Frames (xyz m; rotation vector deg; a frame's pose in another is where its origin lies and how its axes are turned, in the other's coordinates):
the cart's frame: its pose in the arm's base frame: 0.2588 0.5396 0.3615 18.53 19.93 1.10
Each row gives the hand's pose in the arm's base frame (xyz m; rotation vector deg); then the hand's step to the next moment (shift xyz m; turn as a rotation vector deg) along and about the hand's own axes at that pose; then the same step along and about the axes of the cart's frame.
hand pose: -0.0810 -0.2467 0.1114 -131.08 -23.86 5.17
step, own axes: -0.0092 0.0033 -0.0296 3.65 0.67 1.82
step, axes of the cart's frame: -0.0095 -0.0192 0.0226 3.72 1.59 -0.85
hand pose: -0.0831 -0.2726 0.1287 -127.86 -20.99 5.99
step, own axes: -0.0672 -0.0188 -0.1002 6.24 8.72 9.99
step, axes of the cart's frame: -0.0765 -0.0574 0.0759 10.11 0.10 -10.61
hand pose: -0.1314 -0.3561 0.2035 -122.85 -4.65 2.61
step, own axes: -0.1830 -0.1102 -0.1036 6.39 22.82 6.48
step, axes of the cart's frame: -0.2220 0.0014 0.0842 13.52 -13.01 -15.86
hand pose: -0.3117 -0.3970 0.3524 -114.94 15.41 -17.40
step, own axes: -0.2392 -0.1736 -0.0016 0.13 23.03 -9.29
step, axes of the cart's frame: -0.2369 0.1768 -0.0002 0.27 -22.35 -10.82
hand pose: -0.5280 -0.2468 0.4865 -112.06 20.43 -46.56
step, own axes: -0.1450 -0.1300 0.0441 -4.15 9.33 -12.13
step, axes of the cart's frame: -0.0833 0.1751 -0.0475 -8.67 -12.13 -5.38
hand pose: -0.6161 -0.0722 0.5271 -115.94 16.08 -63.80
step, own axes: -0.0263 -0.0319 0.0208 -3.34 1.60 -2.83
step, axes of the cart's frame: -0.0012 0.0438 -0.0149 -2.97 -1.67 -3.18
